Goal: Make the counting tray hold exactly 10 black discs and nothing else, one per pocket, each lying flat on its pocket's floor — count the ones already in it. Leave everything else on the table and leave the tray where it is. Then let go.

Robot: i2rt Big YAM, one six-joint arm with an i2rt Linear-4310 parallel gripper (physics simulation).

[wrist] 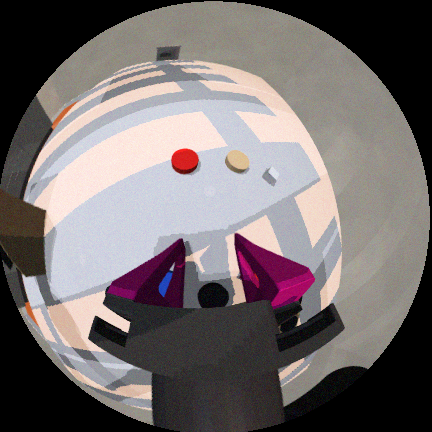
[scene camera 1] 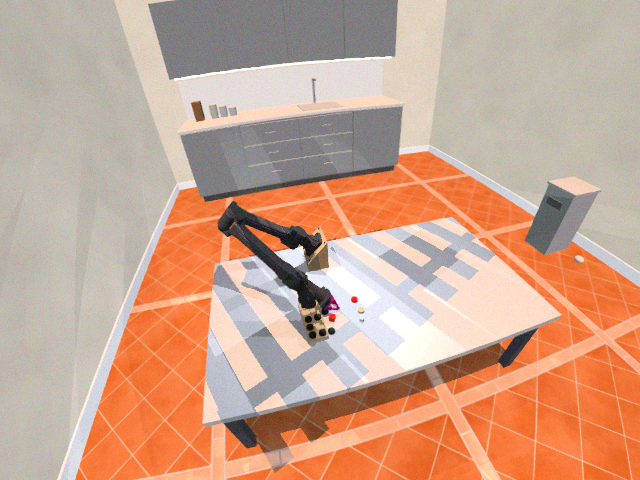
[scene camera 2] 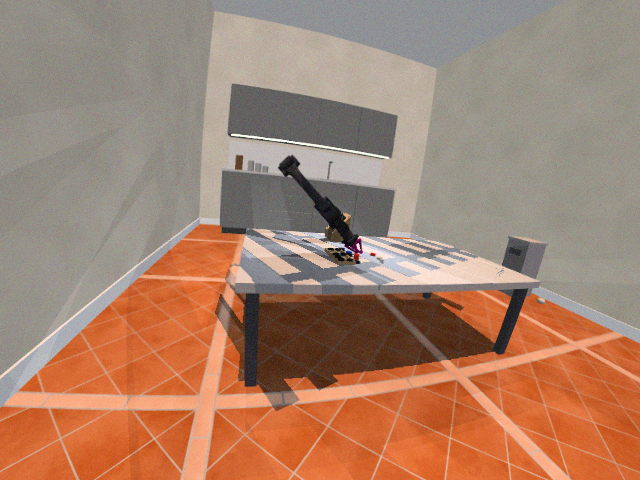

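The tan counting tray (scene camera 1: 319, 339) (scene camera 2: 347, 263) lies on the table with several black discs in its pockets; the arm hides its back part in scene camera 1. My gripper (scene camera 1: 335, 306) (scene camera 2: 357, 251) (wrist: 208, 240) is partly open beside the tray, with magenta fingers pointing down. A loose black disc (wrist: 213, 296) lies on the table below and between the fingers, seen near the palm in the wrist view, not gripped. Another black disc (scene camera 1: 331, 330) (scene camera 2: 357, 262) lies by the tray's right front corner. The tray's pockets are hidden in the wrist view.
A red block (scene camera 1: 332, 317) (scene camera 2: 356, 256) sits close beside the tray. A blue disc (wrist: 165, 284) (scene camera 2: 348, 252) shows through the left finger. Farther off lie a red disc (scene camera 1: 354, 299) (wrist: 185, 161), a tan disc (scene camera 1: 360, 310) (wrist: 237, 161) and a small whitish block (scene camera 1: 361, 319) (wrist: 271, 175).
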